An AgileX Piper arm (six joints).
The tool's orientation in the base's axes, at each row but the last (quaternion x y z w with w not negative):
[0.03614 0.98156 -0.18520 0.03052]
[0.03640 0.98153 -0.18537 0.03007]
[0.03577 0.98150 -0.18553 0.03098]
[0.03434 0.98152 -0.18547 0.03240]
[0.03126 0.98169 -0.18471 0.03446]
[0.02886 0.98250 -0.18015 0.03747]
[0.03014 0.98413 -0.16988 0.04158]
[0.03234 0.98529 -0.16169 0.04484]
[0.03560 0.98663 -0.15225 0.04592]
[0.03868 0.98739 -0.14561 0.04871]
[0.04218 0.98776 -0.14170 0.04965]
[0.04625 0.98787 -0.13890 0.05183]
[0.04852 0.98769 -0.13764 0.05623]
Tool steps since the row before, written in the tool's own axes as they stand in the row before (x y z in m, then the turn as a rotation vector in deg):
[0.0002 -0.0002 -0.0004 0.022 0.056 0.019]
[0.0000 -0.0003 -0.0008 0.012 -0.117 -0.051]
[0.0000 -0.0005 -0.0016 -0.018 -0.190 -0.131]
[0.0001 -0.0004 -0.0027 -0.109 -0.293 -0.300]
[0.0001 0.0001 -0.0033 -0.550 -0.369 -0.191]
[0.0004 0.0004 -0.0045 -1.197 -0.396 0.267]
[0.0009 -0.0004 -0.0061 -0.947 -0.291 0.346]
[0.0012 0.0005 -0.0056 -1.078 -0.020 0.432]
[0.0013 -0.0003 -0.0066 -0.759 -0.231 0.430]
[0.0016 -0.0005 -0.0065 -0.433 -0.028 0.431]
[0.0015 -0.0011 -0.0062 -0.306 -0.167 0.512]
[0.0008 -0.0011 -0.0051 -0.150 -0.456 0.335]
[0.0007 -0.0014 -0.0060 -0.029 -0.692 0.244]
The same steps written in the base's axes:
[-0.0002 0.0000 0.0004 -0.016 0.046 -0.040]
[-0.0001 0.0000 0.0009 -0.024 -0.089 0.089]
[-0.0001 0.0001 0.0017 -0.004 -0.129 0.192]
[-0.0003 0.0006 0.0026 0.070 -0.168 0.393]
[-0.0003 0.0013 0.0030 0.510 -0.300 0.354]
[-0.0007 0.0020 0.0040 1.181 -0.516 -0.009]
[-0.0014 0.0017 0.0058 0.945 -0.433 -0.141]
[-0.0016 0.0023 0.0050 1.103 -0.211 -0.295]
[-0.0018 0.0018 0.0062 0.769 -0.393 -0.263]
[-0.0022 0.0015 0.0062 0.464 -0.179 -0.356]
[-0.0021 0.0008 0.0061 0.331 -0.326 -0.409]
[-0.0014 0.0004 0.0051 0.130 -0.542 -0.180]
[-0.0014 0.0004 0.0060 -0.025 -0.733 -0.045]

